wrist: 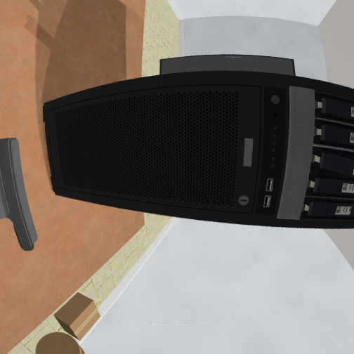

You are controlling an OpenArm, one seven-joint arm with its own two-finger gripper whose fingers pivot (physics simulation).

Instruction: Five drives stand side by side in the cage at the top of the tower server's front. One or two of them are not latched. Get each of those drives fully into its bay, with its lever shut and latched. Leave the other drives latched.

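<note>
The black tower server [150, 145] lies across the wrist view, its top end toward the right. Five drives sit side by side in the cage at the right edge: the first [336, 108], the second [334, 134], the middle drive [335, 163], the fourth [329, 186] and the fifth [325, 208]. The middle drive's face looks slanted and shows no label, unlike the others. The frame cuts off the drives' right ends, so their levers and latches cannot be judged. One finger of my gripper [20, 200] shows at the left edge, well away from the drives; the gripper is open.
A grey strip [296, 152] runs beside the cage, next to the panel with the round button [275, 99] and two USB ports. A dark box-like part [227, 66] shows behind the server. A brown box [78, 315] and a round brown object [57, 344] stand at the lower left.
</note>
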